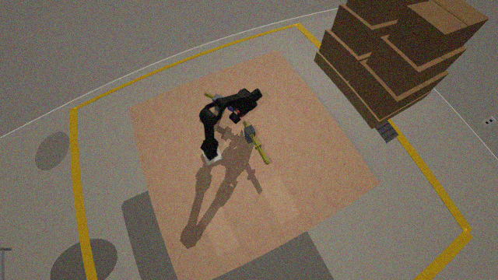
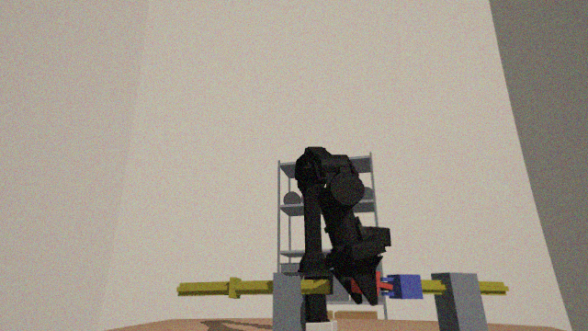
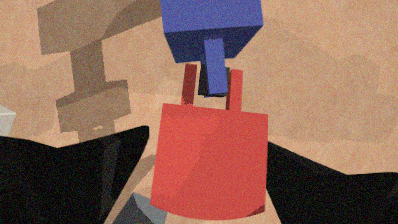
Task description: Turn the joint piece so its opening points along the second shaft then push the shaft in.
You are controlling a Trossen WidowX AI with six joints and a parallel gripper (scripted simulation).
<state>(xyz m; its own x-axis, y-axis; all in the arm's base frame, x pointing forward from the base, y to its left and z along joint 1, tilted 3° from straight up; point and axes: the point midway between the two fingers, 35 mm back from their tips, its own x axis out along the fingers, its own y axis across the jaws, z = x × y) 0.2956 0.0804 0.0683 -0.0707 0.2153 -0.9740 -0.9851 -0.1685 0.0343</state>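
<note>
Right now the red joint piece is 4 cm above my gripper tip and 1 cm to the left of it.
</note>
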